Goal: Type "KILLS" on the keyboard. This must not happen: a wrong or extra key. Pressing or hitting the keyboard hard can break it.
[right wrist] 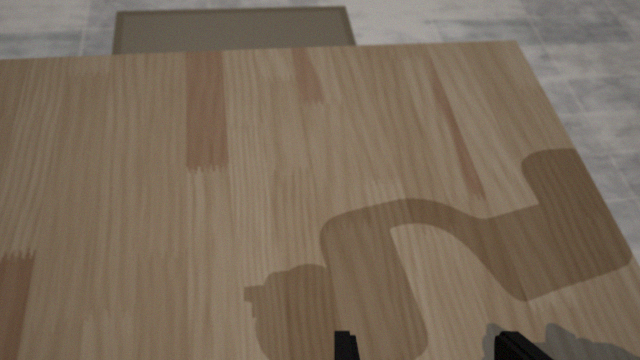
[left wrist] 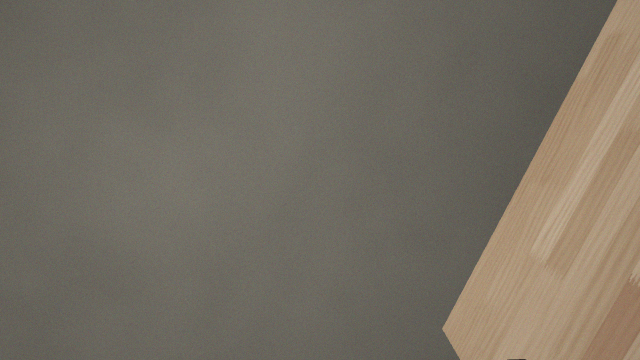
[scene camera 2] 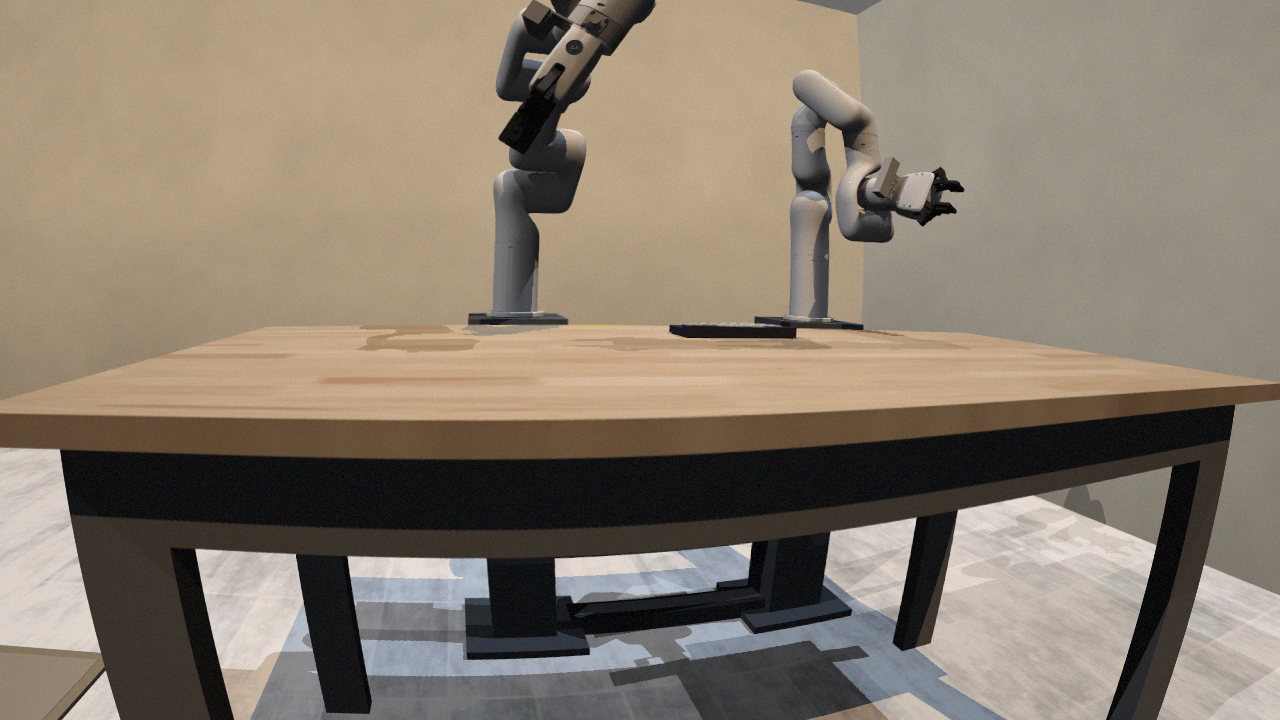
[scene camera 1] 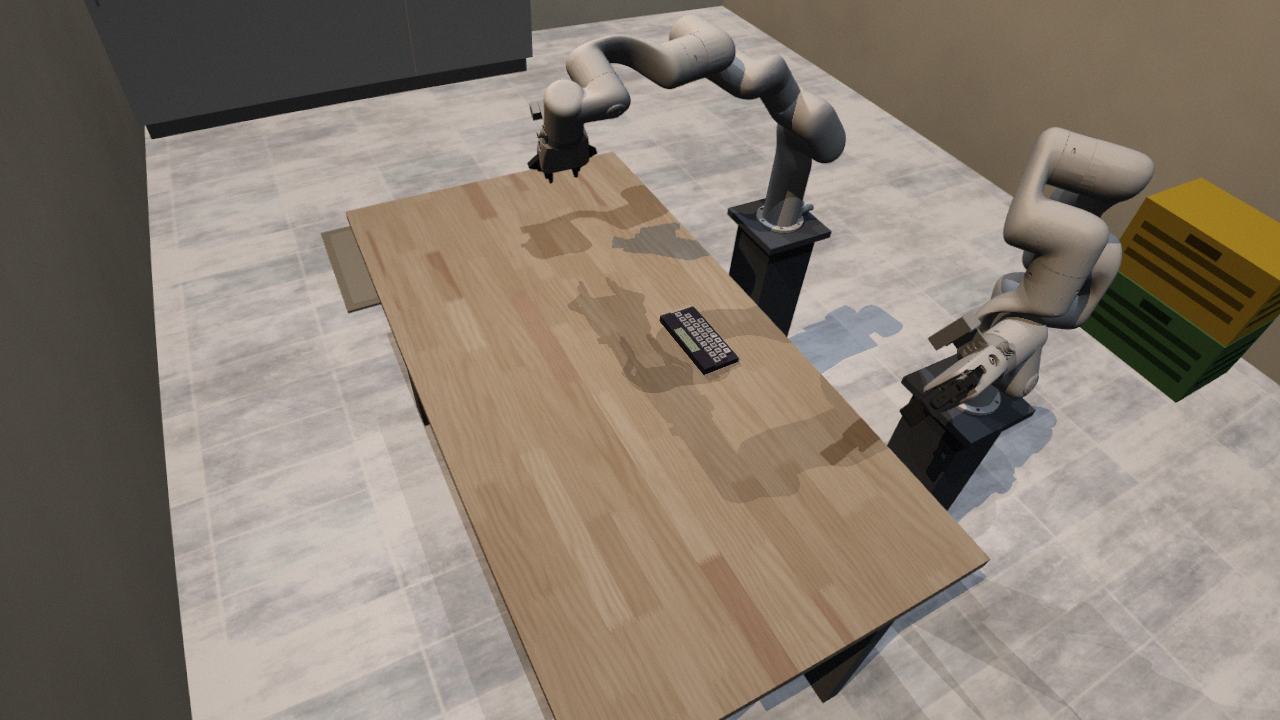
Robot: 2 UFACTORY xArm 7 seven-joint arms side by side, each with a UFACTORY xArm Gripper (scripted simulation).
Path:
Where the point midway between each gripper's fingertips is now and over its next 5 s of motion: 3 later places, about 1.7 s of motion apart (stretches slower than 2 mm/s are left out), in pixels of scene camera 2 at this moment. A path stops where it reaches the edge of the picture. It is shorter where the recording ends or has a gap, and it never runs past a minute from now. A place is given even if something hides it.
My left gripper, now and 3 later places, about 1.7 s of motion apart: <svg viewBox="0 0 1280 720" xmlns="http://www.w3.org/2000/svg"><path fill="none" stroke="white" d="M956 197L1008 241L981 255L933 237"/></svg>
My right gripper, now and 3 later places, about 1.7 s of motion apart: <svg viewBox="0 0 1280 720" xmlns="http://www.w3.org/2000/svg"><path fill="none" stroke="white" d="M510 147L541 177L688 287L718 308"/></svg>

